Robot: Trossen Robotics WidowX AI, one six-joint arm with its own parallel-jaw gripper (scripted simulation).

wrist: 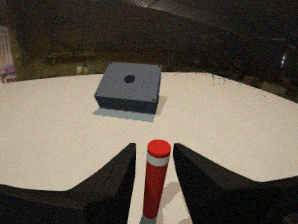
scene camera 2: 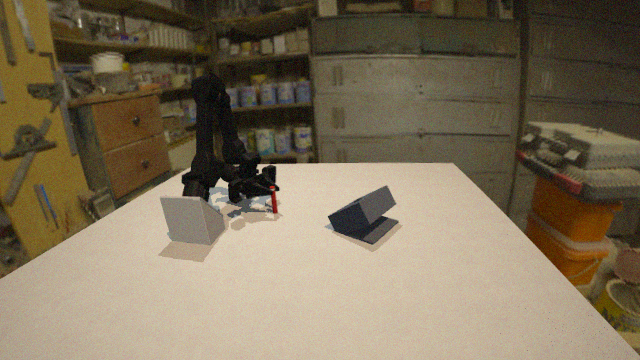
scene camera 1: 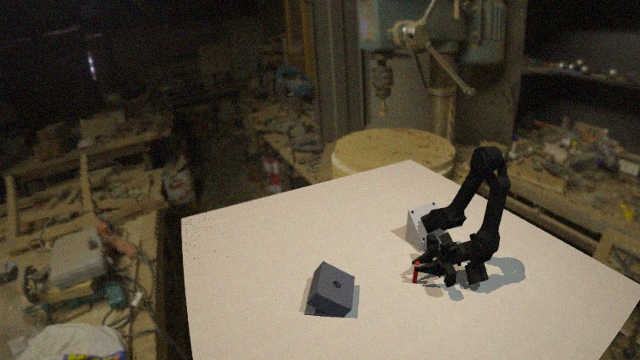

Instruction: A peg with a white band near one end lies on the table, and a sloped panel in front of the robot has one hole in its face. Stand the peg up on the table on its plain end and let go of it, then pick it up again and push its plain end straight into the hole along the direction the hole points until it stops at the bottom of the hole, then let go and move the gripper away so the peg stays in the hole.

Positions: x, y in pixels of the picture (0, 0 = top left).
Scene:
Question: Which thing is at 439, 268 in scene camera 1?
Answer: My gripper.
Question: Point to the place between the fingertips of my gripper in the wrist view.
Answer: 154, 149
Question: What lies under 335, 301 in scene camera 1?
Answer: A dark sloped panel.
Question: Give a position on a red peg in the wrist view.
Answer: At 158, 150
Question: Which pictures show my gripper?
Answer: The wrist view, scene camera 2 and scene camera 1: all of them.

